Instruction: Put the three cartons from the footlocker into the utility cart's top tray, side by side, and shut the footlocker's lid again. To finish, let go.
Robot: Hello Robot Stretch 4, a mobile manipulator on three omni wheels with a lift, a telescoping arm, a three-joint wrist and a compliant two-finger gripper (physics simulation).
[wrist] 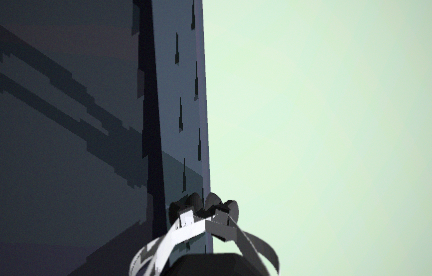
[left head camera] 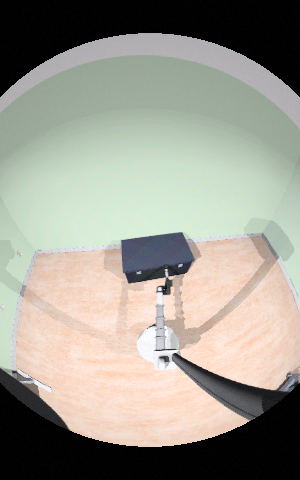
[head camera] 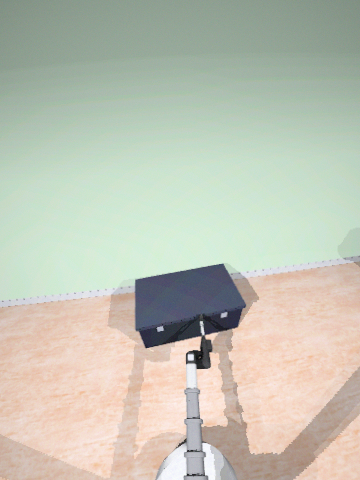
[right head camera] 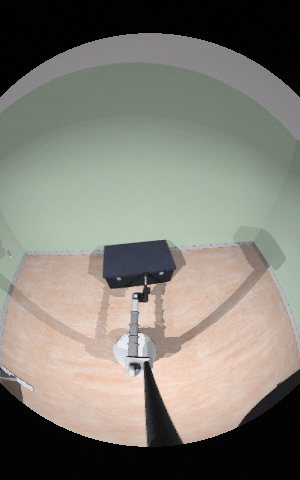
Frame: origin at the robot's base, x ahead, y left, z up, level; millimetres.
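Where they show: gripper, fingertip midpoint: (wrist: pixel 203 207) (left head camera: pixel 165 264) (head camera: pixel 200 315) (right head camera: pixel 145 272).
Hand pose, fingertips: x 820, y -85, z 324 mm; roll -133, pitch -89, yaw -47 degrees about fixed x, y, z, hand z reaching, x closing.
Each offset is from my fingertips to the top centre of the thing. "*": to the spot under its first point. Level surfaces: height alone.
The dark blue footlocker {* dx +176, dy +128, dz +0 mm} (head camera: pixel 182 295) (left head camera: pixel 155 251) (right head camera: pixel 136 259) stands on the floor against the wall, with its lid down and two pale latches on its front. In the wrist view its dark front {* dx +9, dy +21, dz -135 mm} (wrist: pixel 70 190) fills the left, beside the lid's lighter front rim {* dx -18, dy +94, dz -25 mm} (wrist: pixel 172 110). My gripper (head camera: pixel 201 318) (left head camera: pixel 166 269) (right head camera: pixel 145 275) (wrist: pixel 203 207) is shut, its fingertips close together at the lid's front edge, right of the front's middle. No part of the lid shows between them. Whether they touch the rim, I cannot tell. The cartons and the utility cart cannot be made out.
The green wall (head camera: pixel 180 200) (left head camera: pixel 150 175) (right head camera: pixel 145 180) rises behind the footlocker. A pale bar (left head camera: pixel 40 383) (right head camera: pixel 20 380) shows at the lower left in both side head views. My arm (head camera: pixel 192 405) reaches over the wooden floor {dz -352 mm} (head camera: pixel 60 380). Broad shadows cross the floor.
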